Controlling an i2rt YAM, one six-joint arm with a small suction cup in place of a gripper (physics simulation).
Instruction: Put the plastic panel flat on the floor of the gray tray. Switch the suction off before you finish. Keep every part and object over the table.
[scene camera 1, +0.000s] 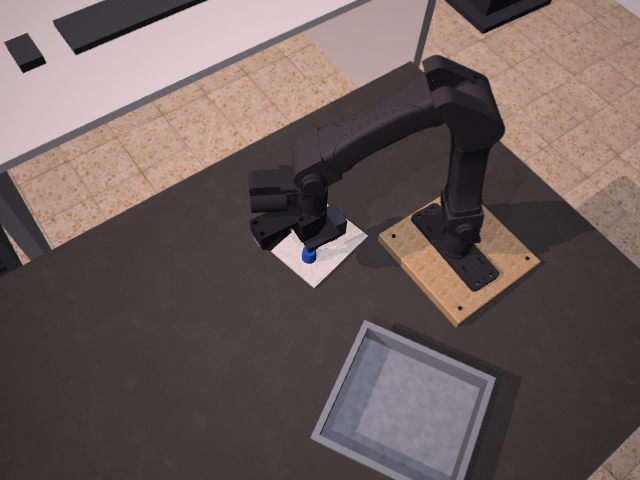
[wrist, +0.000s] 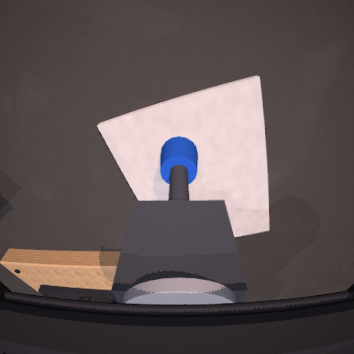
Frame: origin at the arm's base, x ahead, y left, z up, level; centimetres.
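Seen in the pictures: end effector, tool point: (scene camera 1: 309, 259) (wrist: 178, 147); arm's base, origin of the base link: (scene camera 1: 453, 246) (wrist: 101, 296).
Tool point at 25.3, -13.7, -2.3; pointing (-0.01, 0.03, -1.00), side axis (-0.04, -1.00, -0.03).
Note:
Offsets run from my tool point to a thing's middle, as dx, dy, dz. Level surfaces: height alone.
The plastic panel {-3.6, -1.8, +0.7} (scene camera 1: 315, 274) (wrist: 225, 135) is a thin, pale pink-white square. It lies flat on the dark table, left of the robot's base. My gripper, a blue suction cup (scene camera 1: 308, 256) (wrist: 179, 156) on a short dark rod, is down on the panel's upper face, off its middle, and looks pressed against it. The suction is shut on the panel. The wrist hides the panel's back part in the scene view, and the tool block hides its lower left part in the wrist view. The gray tray {+3.0, +34.1, +2.9} (scene camera 1: 340, 380) is a square open box with raised walls, standing apart from the panel near the front.
The arm stands on a wooden base board (scene camera 1: 429, 279) (wrist: 65, 257), right of the panel and behind the tray. Its shadow falls on the table. A white table (scene camera 1: 129, 72) with dark objects stands beyond the back edge of the dark table {dz +0.5} (scene camera 1: 155, 330).

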